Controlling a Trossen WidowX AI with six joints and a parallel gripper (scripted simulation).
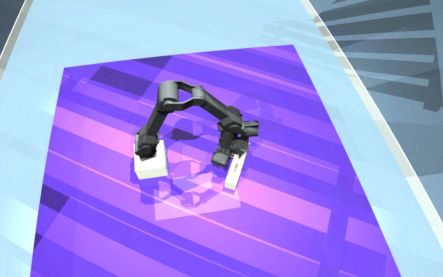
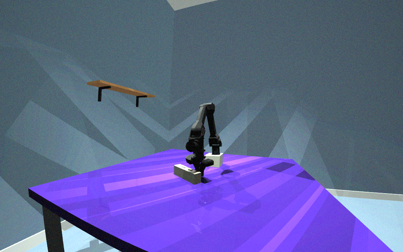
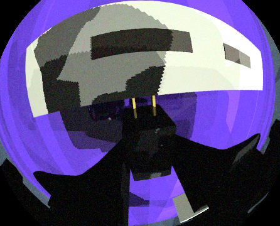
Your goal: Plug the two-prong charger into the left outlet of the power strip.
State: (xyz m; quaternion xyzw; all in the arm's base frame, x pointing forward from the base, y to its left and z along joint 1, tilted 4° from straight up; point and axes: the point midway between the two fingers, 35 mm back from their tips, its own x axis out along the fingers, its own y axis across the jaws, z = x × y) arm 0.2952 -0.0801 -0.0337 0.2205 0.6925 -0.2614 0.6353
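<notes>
My gripper tip is now 1 cm short of the dark charger, 1 cm to the left of it and 1 cm below it.
</notes>
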